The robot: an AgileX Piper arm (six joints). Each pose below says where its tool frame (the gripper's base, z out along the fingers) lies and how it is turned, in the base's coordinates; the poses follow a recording.
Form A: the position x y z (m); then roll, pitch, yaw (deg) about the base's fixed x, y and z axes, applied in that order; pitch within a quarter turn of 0, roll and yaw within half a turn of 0.
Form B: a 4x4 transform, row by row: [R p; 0 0 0 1], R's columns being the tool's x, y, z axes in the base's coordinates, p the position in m. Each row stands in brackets. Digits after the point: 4 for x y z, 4 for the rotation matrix.
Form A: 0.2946 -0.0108 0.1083 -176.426 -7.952 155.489
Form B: [[-0.9011 0.4062 -0.1515 0.2946], [0.4109 0.9117 0.0006 -0.0108], [0.1383 -0.0617 -0.9885 0.1083], [0 0 0 1]]
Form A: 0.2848 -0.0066 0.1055 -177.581 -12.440 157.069
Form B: [[-0.8994 0.3809 -0.2147 0.2848], [0.3805 0.9237 0.0450 -0.0066], [0.2154 -0.0412 -0.9757 0.1055], [0 0 0 1]]
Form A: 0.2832 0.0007 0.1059 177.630 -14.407 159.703
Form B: [[-0.9084 0.3562 -0.2188 0.2832], [0.3360 0.9335 0.1250 0.0007], [0.2488 0.0401 -0.9677 0.1059], [0 0 0 1]]
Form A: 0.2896 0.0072 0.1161 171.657 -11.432 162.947
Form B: [[-0.9371 0.3176 -0.1449 0.2896], [0.2874 0.9375 0.1962 0.0072], [0.1982 0.1422 -0.9698 0.1161], [0 0 0 1]]
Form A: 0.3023 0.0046 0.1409 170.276 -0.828 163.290
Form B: [[-0.9577 0.2857 0.0349 0.3023], [0.2875 0.9433 0.1659 0.0046], [0.0145 0.1689 -0.9855 0.1409], [0 0 0 1]]
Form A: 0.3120 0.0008 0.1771 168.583 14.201 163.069
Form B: [[-0.9274 0.2390 0.2877 0.3120], [0.2823 0.9519 0.1193 0.0008], [-0.2453 0.1919 -0.9503 0.1771], [0 0 0 1]]
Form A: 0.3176 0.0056 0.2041 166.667 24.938 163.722
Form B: [[-0.8704 0.1794 0.4585 0.3176], [0.2542 0.9613 0.1064 0.0056], [-0.4216 0.2091 -0.8823 0.2041], [0 0 0 1]]
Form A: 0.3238 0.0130 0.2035 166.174 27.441 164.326
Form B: [[-0.8545 0.1563 0.4954 0.3238], [0.2398 0.9647 0.1092 0.0130], [-0.4608 0.2121 -0.8618 0.2035], [0 0 0 1]]
